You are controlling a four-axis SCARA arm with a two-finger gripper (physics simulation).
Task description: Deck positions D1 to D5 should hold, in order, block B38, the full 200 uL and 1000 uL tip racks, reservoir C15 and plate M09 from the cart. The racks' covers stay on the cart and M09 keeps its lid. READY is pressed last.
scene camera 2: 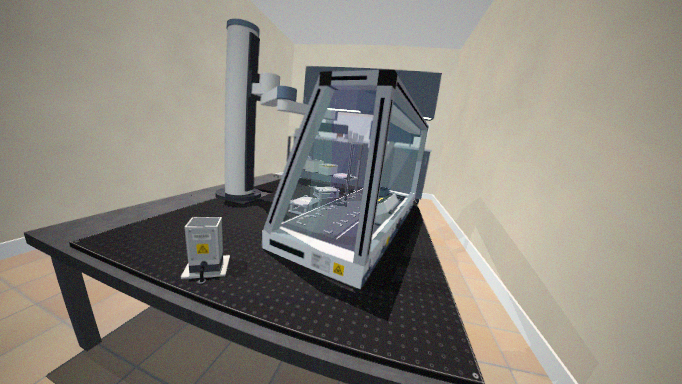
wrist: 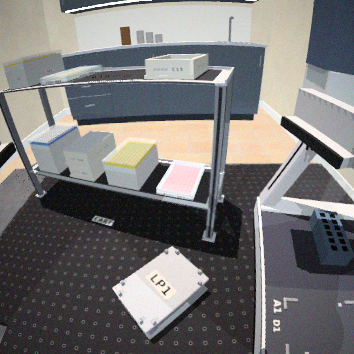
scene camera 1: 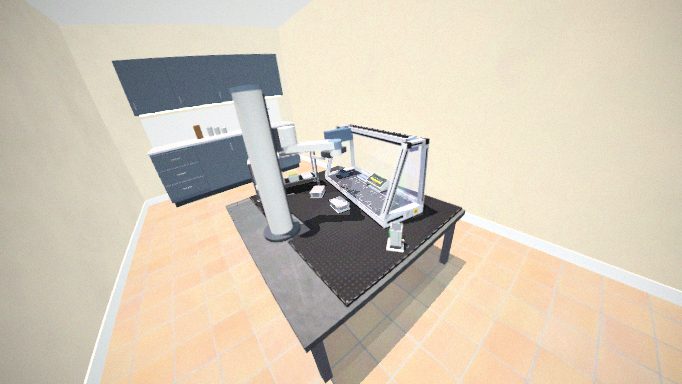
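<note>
My gripper is open, between the cart and the deck, with nothing between its fingers. In the wrist view, reservoir C15 is at the right of the cart's top shelf. A flat lidded plate, label unreadable, and a grey box with a yellow line are to its left. The lower shelf bears a blue-edged rack, a grey box, a yellow-topped rack and a pink plate. A dark blue block with holes stands on the deck beyond the D1 corner marks.
Stand LP1 is on the mat near the cart; another low stand is closer to the frame. The deck's frame has clear panels. A tilted panel sits inside. A grey box stands outside.
</note>
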